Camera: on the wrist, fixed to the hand. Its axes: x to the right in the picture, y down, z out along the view.
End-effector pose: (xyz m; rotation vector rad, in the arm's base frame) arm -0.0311 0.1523 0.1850 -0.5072 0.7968 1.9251
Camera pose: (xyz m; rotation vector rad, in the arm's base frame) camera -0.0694 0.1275 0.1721 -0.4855 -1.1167 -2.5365
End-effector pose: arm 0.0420 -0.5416 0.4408 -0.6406 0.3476 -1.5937
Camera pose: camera 0.0573 -0.5608 0.4001 -0.2186 0.4176 -0.0924
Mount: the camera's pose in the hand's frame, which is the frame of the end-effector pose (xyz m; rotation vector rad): 0.0104 0.0382 -0.0262 0.1461 -0.1737 1.5299
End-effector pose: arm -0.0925 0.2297 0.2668 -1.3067 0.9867 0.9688
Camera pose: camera -0.1265 0.2048 0.2450 -0.1050 1.8747 1.9965
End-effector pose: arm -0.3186 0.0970 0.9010 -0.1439 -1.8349 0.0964
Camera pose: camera -0.2942 0.1361 0.9125 -1.4257 -1.4773 1.3102
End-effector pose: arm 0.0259 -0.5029 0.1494 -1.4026 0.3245 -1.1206
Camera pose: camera 0.0272 -0.5349 0.1143 -0.7134 0.9368 0.2417
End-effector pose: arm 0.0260 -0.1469 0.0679 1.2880 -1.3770 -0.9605
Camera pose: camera 0.0439 -0.1506 0.1117 -0.0259 -1.9851 0.1227
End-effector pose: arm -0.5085 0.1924 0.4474 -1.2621 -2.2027 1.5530
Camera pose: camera -0.4798 0.2219 0.4238 2.0029 0.5439 -1.3367
